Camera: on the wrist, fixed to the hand. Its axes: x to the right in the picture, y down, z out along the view.
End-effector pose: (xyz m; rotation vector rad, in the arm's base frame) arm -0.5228 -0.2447 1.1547 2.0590 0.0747 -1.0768
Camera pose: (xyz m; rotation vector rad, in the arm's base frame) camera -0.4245 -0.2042 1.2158 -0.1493 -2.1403 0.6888
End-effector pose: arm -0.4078 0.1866 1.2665 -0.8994 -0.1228 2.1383
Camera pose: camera -0.3698 0.1364 1.1613 -0.1749 -0.5811 -0.9032
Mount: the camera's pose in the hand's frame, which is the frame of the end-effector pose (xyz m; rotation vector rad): 0.0072 0.0482 -0.1125 0.0513 0.4787 -3.0627
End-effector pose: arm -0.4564 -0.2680 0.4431 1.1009 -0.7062 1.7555
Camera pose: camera -0.5436 -0.1931 0.4006 0.4151 1.1320 -0.7961
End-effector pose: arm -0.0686 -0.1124 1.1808 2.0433 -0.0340 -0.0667
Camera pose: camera -0.0542 -0.0348 1.2746 -0.1374 -2.8448 1.1837
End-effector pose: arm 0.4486 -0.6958 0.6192 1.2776 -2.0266 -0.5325
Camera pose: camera 0.4979 -0.6798 0.7303 -2.4338 -1.5427 0.7420
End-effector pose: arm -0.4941 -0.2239 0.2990 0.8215 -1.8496 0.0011
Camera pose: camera -0.4289 -0.1498 0.3717 2.2755 1.1821 -1.3335
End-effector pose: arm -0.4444 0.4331 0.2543 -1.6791 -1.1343 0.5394
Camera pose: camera -0.3330 0.3820 0.2573 1.1137 -1.6193 -1.5485
